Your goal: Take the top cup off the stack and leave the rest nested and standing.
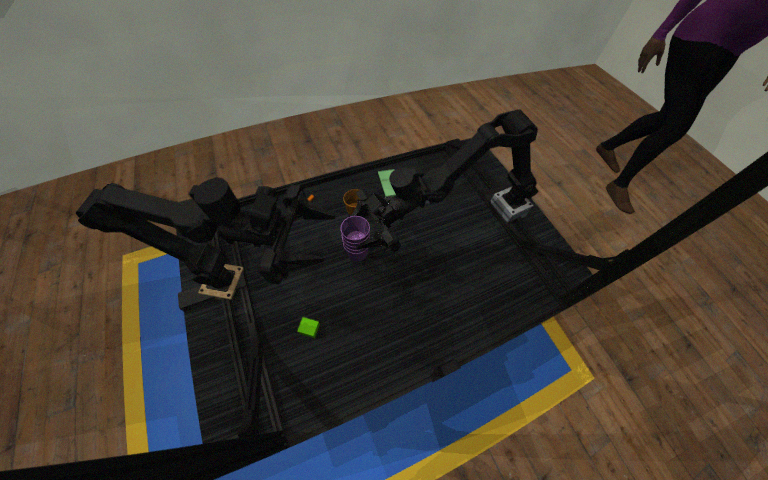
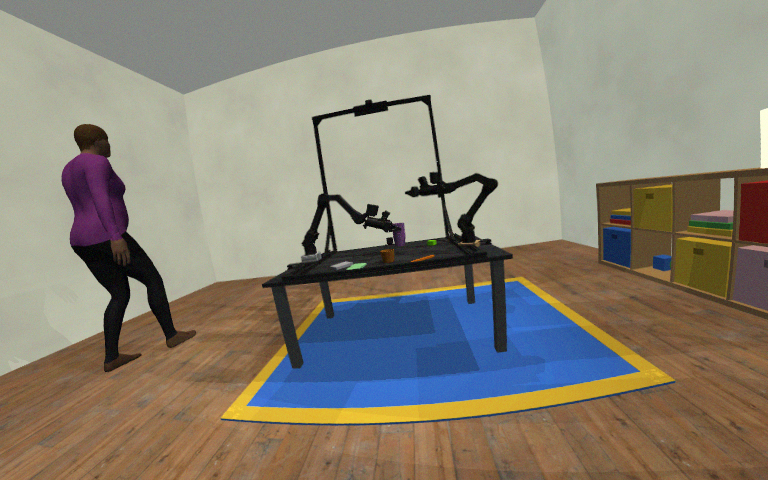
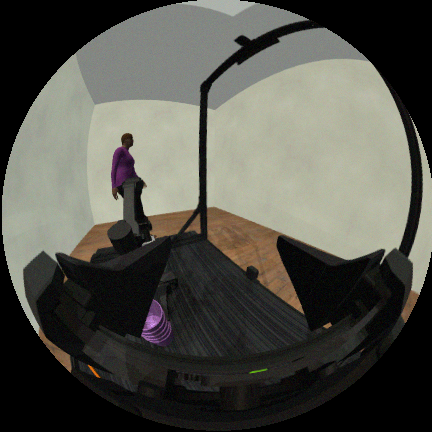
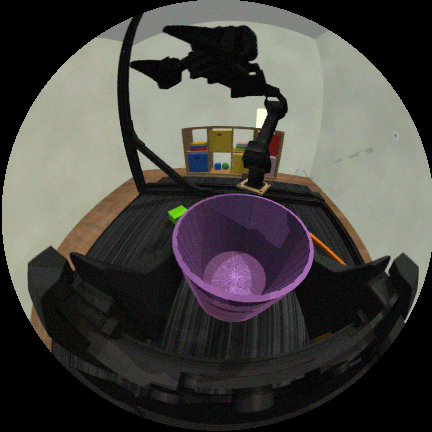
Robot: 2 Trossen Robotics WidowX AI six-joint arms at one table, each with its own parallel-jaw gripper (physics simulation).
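Frame: origin at the left arm's base, x ahead, y left, z up, level; centimetres.
Where they show: left gripper, fingertip midpoint: (image 1: 329,237) (image 2: 408,192) (image 3: 224,241); right gripper, fingertip midpoint: (image 1: 350,236) (image 2: 401,228) (image 3: 150,326) (image 4: 237,244); left arm's base at its link origin: (image 1: 220,279) (image 2: 469,241) (image 4: 254,184); right arm's base at its link origin: (image 1: 514,199) (image 2: 310,254) (image 3: 146,239).
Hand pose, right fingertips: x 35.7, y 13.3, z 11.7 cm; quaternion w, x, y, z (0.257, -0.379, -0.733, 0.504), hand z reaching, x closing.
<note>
Things, the pixels of their top centre, and the offset from my right fingertips.
- orange cup at its top centre: (image 1: 354,198) (image 2: 387,250) dx -3.0, dy +19.7, dz -8.5 cm
- green block at its top centre: (image 4: 177,211) (image 1: 308,326) (image 2: 431,240) dx -7.6, dy -22.0, dz -11.8 cm
- flat green card at its top centre: (image 1: 391,182) (image 2: 356,266) dx +8.0, dy +33.8, dz -13.6 cm
- orange pen at its top centre: (image 4: 329,250) (image 1: 299,209) (image 2: 422,258) dx -21.0, dy +16.1, dz -13.6 cm
A stack of nested purple cups (image 1: 354,235) (image 2: 399,233) (image 3: 158,328) (image 4: 241,257) stands upright near the middle of the black table (image 1: 411,305) (image 2: 392,273). My right gripper (image 1: 368,234) (image 2: 392,229) (image 4: 237,244) is shut on the stack, with one finger on each side of it just under the rim. Rims of lower cups show below the top one. I cannot tell whether the stack touches the table. My left gripper (image 1: 287,238) (image 2: 408,191) (image 3: 224,241) (image 4: 142,47) is open and empty, high above the table and apart from the stack.
An orange cup (image 1: 351,197) (image 2: 387,254) stands just behind the stack. A green block (image 1: 308,327) (image 2: 431,242) (image 4: 176,212), a flat green card (image 1: 386,182) (image 2: 356,266) and an orange pen (image 1: 310,197) (image 2: 422,258) (image 4: 326,250) lie on the table. A person (image 3: 125,169) walks behind it.
</note>
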